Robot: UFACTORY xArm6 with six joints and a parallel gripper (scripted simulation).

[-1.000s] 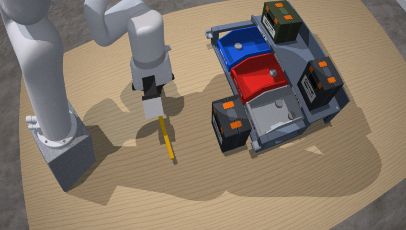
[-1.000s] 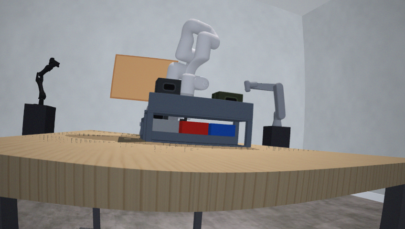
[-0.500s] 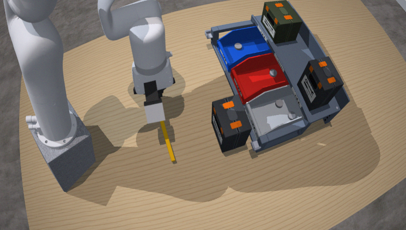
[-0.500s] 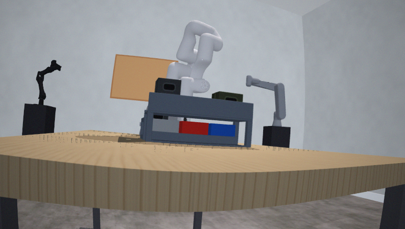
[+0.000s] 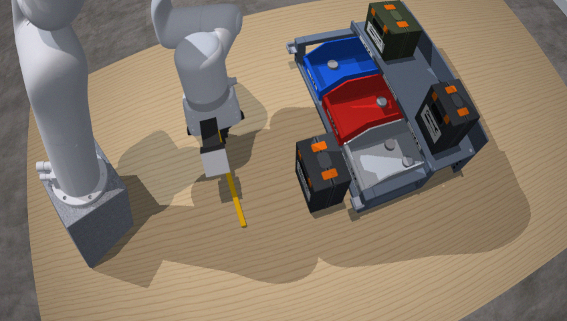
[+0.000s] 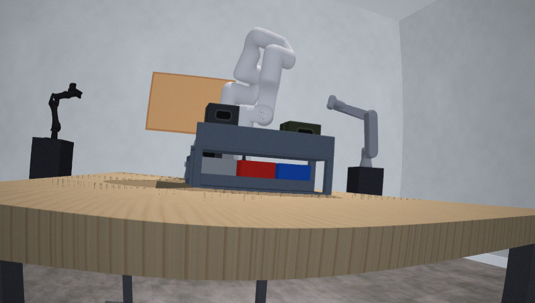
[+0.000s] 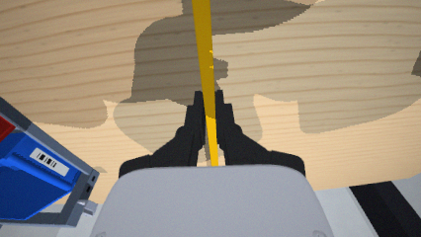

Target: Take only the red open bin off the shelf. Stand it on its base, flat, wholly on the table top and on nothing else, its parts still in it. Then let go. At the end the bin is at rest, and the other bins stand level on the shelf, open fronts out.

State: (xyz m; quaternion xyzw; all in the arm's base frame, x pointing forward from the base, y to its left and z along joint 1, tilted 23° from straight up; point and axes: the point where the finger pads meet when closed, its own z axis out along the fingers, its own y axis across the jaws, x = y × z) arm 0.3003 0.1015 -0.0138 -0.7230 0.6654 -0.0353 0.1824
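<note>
My hand is 310 mm short of the red bin and 20 mm below it. Round my hand: grey bin: 320 mm ahead, 110 mm to the right, 20 mm above; yellow rail: 20 mm below; blue bin: 300 mm ahead, 110 mm to the left, 20 mm above.
</note>
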